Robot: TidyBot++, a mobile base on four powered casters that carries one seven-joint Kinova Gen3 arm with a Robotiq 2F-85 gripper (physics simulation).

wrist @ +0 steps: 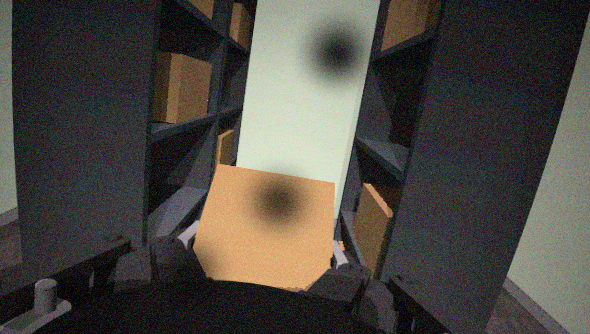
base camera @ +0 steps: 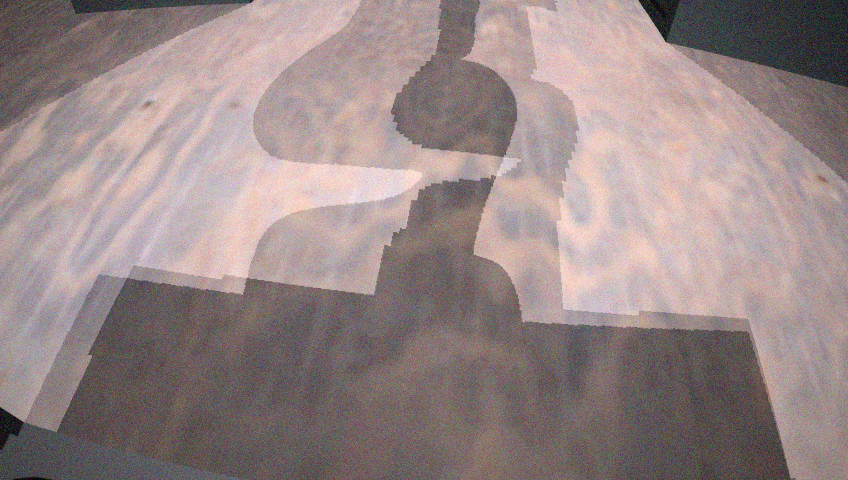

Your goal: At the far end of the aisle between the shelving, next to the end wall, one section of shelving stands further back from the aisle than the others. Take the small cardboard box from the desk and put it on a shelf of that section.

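Places are measured from the arm's base along level axes (x left, y down, z back), in centimetres.
Where they show: gripper, between the fingertips: [wrist: 264,248].
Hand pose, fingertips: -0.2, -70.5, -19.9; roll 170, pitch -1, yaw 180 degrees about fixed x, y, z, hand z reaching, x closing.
Observation:
After its pixels a point has its place, as x, y, z.
In the wrist view my gripper [wrist: 264,248] {-0.2, -70.5, -19.9} is shut on the small cardboard box [wrist: 265,240] {-0.2, -72.3, -17.3}, an orange-tan box held between both fingertips at the lower middle. Dark shelving stands on the left [wrist: 85,125] {60.2, -59.5, -100.2} and on the right [wrist: 470,125] {-57.3, -78.1, -96.7} of the aisle, both with their end panels toward me. The pale end wall [wrist: 300,110] {-15.3, -63.9, -284.6} shows between them. Which section stands further back from the aisle cannot be told here. The desk does not show in either view.
Larger cardboard boxes stand on the left shelves [wrist: 192,90] {40.8, -72.7, -146.9} and on the right shelves [wrist: 372,230] {-44.0, -28.9, -123.3}. In the base camera view the pale floor [base camera: 684,237] {-27.1, 39.6, -45.1} carries shadows of the robot, and dark shelving bases show at the top left [base camera: 148,4] {64.7, 38.8, -100.4} and top right [base camera: 767,41] {-62.3, 34.5, -96.5}.

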